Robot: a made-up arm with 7 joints.
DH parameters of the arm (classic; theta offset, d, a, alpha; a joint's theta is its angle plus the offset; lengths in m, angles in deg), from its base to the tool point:
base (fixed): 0 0 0 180
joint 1: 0 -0.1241 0.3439 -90
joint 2: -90 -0.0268 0.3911 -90
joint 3: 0 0.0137 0.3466 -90
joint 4: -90 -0.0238 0.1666 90
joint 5: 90 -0.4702 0.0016 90
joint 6: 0 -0.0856 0.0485 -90
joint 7: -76.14 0 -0.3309 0
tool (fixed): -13.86 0.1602 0 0
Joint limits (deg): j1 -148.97..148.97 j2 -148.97..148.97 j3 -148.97..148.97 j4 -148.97..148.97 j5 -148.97..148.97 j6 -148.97..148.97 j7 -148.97..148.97
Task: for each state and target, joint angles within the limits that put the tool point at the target. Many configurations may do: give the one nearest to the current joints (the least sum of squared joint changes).
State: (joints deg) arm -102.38 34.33 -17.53 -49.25 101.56 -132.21 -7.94
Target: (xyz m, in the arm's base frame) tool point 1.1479 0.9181 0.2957
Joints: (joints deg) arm -65.29 61.30 -26.93 -45.12 104.31 -135.37 -18.97
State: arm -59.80 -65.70 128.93 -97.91 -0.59 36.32 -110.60
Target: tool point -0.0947 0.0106 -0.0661
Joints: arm -69.91 -73.21 121.40 -101.39 -9.26 63.76 -141.29
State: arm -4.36 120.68 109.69 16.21 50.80 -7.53 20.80
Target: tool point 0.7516 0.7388 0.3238
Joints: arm 0.80 122.70 116.07 15.38 48.93 -10.81 21.68
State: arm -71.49 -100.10 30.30 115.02 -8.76 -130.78 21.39
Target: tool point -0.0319 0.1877 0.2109
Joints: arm -70.01 -90.19 31.94 144.27 2.07 -125.11 18.50
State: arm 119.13 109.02 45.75 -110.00 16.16 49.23 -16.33
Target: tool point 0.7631 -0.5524 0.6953
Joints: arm 69.47 115.68 68.11 -97.44 -0.03 42.17 -23.78
